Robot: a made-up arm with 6 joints. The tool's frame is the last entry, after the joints. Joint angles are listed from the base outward.
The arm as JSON. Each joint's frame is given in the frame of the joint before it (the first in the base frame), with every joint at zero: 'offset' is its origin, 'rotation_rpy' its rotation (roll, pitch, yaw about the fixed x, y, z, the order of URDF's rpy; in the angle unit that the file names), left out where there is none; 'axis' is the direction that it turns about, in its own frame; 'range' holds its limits. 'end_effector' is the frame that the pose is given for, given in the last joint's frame.
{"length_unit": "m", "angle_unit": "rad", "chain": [
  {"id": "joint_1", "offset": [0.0, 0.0, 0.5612], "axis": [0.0, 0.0, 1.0], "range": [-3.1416, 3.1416]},
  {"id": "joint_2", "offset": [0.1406, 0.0, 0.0], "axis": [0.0, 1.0, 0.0], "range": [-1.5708, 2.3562]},
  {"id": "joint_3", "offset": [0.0, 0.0, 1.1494], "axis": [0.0, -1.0, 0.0], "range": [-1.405, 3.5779]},
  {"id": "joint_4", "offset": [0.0, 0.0, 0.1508], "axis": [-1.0, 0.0, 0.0], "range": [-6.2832, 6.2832]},
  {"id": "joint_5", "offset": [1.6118, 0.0, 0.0], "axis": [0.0, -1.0, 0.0], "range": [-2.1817, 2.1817]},
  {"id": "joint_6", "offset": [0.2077, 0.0, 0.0], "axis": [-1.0, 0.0, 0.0], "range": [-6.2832, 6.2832]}
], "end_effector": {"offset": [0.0, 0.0, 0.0]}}
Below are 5 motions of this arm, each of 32 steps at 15 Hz.
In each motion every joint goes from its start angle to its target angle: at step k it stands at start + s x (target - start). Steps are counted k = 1, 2, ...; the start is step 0. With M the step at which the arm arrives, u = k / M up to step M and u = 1 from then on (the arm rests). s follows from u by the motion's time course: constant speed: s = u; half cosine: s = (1 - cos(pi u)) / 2; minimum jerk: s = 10 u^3 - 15 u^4 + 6 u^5.
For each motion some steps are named. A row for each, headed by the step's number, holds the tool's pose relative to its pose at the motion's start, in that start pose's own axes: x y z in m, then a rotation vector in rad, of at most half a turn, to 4 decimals.
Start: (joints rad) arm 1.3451 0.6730 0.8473 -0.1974 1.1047 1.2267
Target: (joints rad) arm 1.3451 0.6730 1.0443 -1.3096 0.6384 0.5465
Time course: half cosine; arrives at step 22
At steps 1, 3, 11, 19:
1: 0.0013 -0.0008 -0.0005 0.0062 0.0051 -0.0004
3: 0.0117 -0.0067 -0.0042 0.0555 0.0453 -0.0038
11: 0.1066 -0.0616 -0.0316 0.6780 0.4570 -0.0968
19: 0.1794 -0.0965 -0.0150 1.3895 0.7810 -0.2719

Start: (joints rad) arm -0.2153 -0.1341 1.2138 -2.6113 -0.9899 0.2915
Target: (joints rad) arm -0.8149 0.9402 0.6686 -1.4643 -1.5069 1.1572
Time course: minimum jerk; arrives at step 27
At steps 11, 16, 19, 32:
11: -1.0837 -0.6594 0.4722 -0.2848 -0.0174 -0.6852
16: -2.4949 -0.6727 0.5153 -0.2512 0.1181 -1.3072
19: -3.1563 -0.4536 0.3166 -0.0982 0.1981 -1.5259
32: -3.6607 -0.1695 0.0049 0.1020 0.2500 -1.6391

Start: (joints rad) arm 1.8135 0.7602 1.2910 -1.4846 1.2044 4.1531
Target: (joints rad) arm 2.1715 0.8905 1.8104 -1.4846 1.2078 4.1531
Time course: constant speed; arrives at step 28
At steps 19, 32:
19: -0.4721 -0.2749 -0.2815 0.3135 -0.1227 -0.1195
32: -0.6702 -0.3318 -0.4591 0.4652 -0.1894 -0.1552

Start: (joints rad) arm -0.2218 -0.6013 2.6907 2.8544 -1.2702 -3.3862
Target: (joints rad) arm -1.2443 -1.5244 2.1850 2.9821 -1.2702 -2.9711
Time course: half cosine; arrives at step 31
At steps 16, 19, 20, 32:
16: 0.3713 1.3522 -0.2291 0.3357 -0.0625 0.1037
19: 0.4809 1.7465 -0.1208 0.4302 -0.0897 0.1072
20: 0.5168 1.8650 -0.0713 0.4597 -0.0985 0.1058
32: 0.7543 2.4856 0.3627 0.6335 -0.1497 0.0712

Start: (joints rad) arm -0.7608 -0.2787 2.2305 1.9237 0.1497 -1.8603
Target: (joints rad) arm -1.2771 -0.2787 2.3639 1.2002 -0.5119 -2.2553
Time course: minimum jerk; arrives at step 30
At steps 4, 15, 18, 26, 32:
4: 0.0015 0.0143 0.0067 0.0148 -0.0077 -0.0040
15: -0.0051 0.3887 0.1250 0.4131 -0.1412 -0.0838
18: -0.0296 0.5359 0.1440 0.5712 -0.1587 -0.1110
26: -0.0957 0.7779 0.1438 0.8246 -0.1455 -0.1642
32: -0.1011 0.7935 0.1425 0.8404 -0.1430 -0.1682

